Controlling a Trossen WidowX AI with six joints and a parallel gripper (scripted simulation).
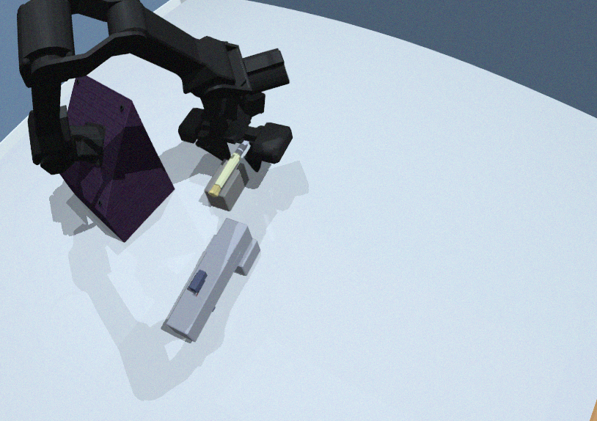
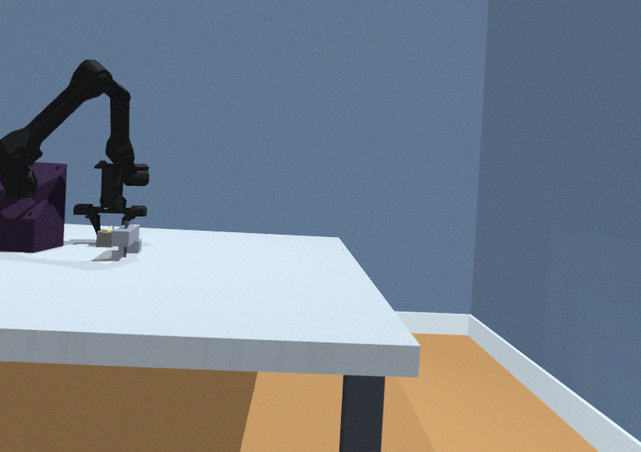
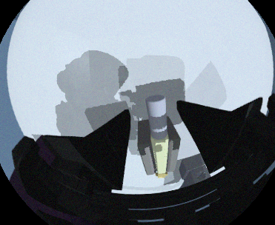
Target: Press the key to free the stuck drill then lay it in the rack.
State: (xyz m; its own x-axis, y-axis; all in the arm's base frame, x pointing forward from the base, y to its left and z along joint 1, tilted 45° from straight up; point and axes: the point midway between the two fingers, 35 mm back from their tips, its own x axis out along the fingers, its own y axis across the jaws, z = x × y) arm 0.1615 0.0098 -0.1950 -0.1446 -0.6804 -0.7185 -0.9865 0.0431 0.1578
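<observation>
My gripper tip is 4 cm to the left of the drill and 3 cm below it. The rest, counted from my gripper tip: grey rack 5 cm to the right, 1 cm above; then blue key 24 cm to the right, 9 cm ahead, 4 cm above; then long housing 21 cm to the right, 9 cm ahead, 3 cm above.
</observation>
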